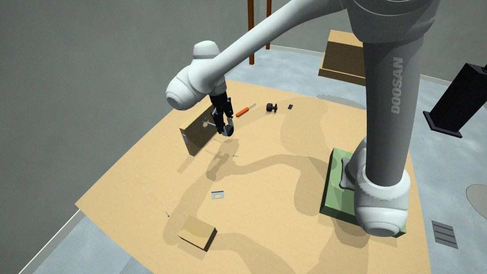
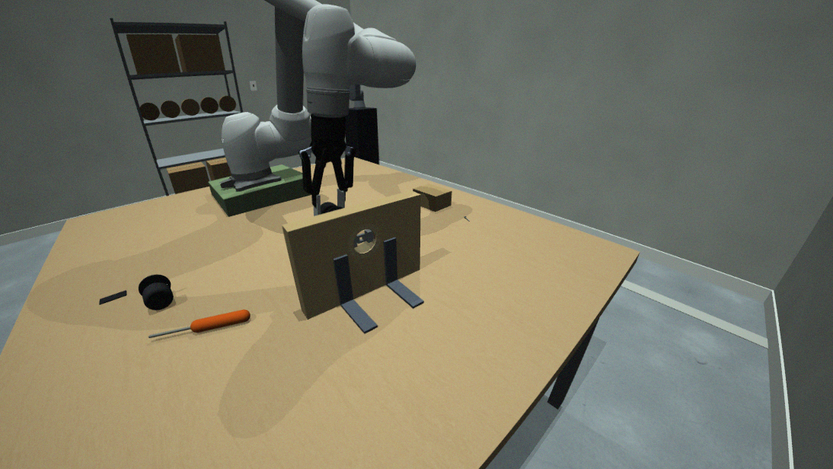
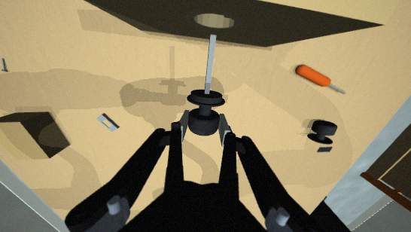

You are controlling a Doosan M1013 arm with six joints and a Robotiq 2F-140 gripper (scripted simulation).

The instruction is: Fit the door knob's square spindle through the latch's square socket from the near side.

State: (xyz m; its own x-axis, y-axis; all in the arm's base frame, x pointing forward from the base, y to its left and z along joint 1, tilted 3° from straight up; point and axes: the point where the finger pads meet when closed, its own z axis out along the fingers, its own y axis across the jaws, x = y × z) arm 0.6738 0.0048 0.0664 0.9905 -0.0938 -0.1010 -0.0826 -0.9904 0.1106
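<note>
My gripper is now 16 cm short of the latch, 2 cm to the left of it and 3 cm above it. Round my hand: upright wooden panel 16 cm ahead, 2 cm to the right, 4 cm below; orange-handled screwdriver 5 cm ahead, 35 cm to the right, 15 cm below; wooden block 10 cm behind, 48 cm to the left, 13 cm below.
</note>
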